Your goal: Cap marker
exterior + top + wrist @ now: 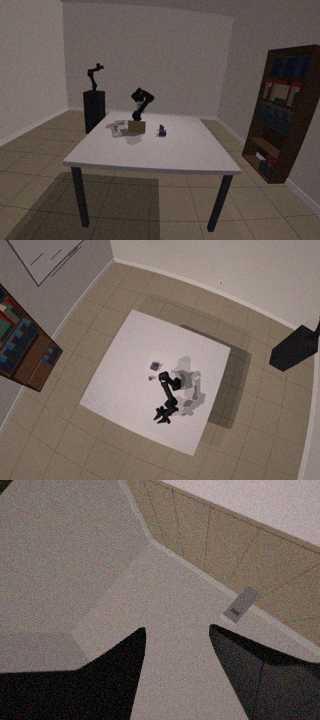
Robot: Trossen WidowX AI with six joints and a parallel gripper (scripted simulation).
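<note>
The purple cap lies 38 cm to the right of my gripper tip, 26 cm ahead of it and 25 cm below it. Round my gripper tip: holder block: 52 cm to the right, 28 cm ahead, 26 cm below.
</note>
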